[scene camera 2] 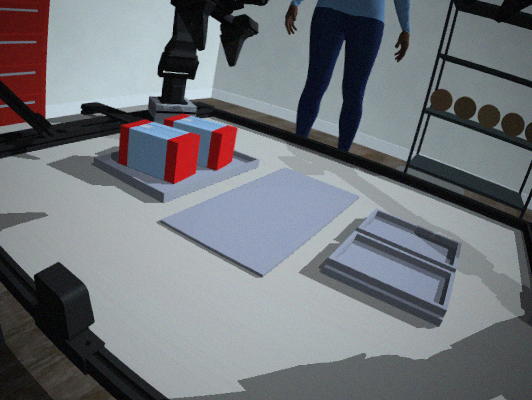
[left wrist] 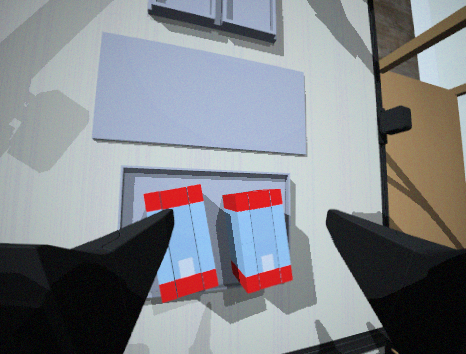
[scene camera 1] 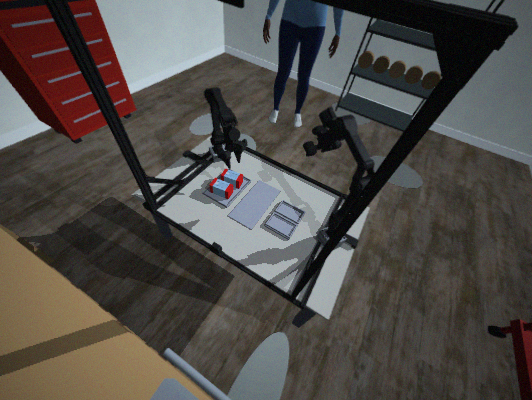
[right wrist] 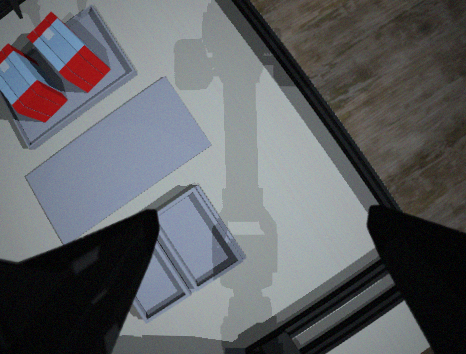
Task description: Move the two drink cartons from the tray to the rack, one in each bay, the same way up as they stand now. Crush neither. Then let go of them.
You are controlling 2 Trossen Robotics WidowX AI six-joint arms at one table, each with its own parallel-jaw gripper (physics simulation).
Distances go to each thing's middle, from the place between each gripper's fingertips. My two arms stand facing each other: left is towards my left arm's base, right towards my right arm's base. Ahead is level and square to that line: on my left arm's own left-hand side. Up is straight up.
Right now my left hand is 190 mm above the grey tray [scene camera 2: 161, 190], 30 mm to the right of it and 20 mm past it. The rest, counted from my left hand: grey mat [scene camera 2: 258, 225] (200 mm below, 170 mm to the right, 20 mm ahead).
Right now my right hand is 370 mm above the grey mat, 210 mm past it and 160 mm to the right of it. The rest, counted from my right hand: grey tray: 360 mm to the left, 360 mm below, 260 mm behind.
